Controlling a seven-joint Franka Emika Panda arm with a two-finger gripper.
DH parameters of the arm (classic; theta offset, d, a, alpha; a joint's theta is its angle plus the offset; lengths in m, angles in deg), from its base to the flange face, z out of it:
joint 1: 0 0.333 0 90
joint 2: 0 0 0 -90
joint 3: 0 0.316 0.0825 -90
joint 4: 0 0 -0.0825 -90
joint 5: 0 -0.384 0 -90
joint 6: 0 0 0.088 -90
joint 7: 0 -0.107 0 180
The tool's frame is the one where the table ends.
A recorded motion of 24 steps. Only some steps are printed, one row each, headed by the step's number.
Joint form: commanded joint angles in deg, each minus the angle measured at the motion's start. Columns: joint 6, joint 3, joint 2, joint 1, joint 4, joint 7, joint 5.
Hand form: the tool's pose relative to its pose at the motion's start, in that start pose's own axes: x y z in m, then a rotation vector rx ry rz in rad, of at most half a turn. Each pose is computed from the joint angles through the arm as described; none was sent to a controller.
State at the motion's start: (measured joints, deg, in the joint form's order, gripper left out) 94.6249 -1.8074 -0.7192 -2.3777 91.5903 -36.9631 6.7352
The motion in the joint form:
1: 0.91 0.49 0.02 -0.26 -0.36 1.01 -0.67
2: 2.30 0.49 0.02 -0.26 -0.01 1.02 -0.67
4: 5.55 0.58 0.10 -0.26 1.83 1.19 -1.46
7: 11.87 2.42 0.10 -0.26 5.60 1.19 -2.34
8: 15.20 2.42 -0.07 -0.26 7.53 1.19 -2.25
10: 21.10 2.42 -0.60 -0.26 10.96 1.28 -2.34
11: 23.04 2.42 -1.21 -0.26 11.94 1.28 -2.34
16: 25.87 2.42 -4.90 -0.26 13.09 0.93 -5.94
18: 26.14 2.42 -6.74 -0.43 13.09 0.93 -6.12
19: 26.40 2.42 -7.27 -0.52 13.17 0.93 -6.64
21: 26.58 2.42 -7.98 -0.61 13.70 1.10 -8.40
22: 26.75 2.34 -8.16 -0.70 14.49 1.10 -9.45
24: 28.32 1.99 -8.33 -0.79 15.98 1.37 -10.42
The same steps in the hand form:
1: -0.0002 -0.0036 -0.0049 0.0232 0.0114 -0.0198
2: 0.0014 -0.0052 -0.0042 0.0341 0.0259 -0.0205
4: 0.0020 -0.0104 0.0050 0.0611 0.0387 -0.0261
7: -0.0071 -0.0327 0.0240 0.1053 0.0656 -0.0597
8: -0.0057 -0.0362 0.0364 0.1179 0.0832 -0.0624
10: -0.0042 -0.0425 0.0607 0.1413 0.1084 -0.0677
11: -0.0029 -0.0456 0.0719 0.1458 0.1127 -0.0695
16: 0.0011 -0.0597 0.1152 0.1713 0.0475 -0.0421
18: 0.0043 -0.0631 0.1346 0.1570 0.0237 -0.0395
19: 0.0052 -0.0640 0.1405 0.1595 0.0137 -0.0341
21: 0.0040 -0.0653 0.1522 0.1693 -0.0178 -0.0219
22: 0.0023 -0.0641 0.1604 0.1728 -0.0388 -0.0106
24: 0.0020 -0.0605 0.1723 0.1814 -0.0477 0.0020

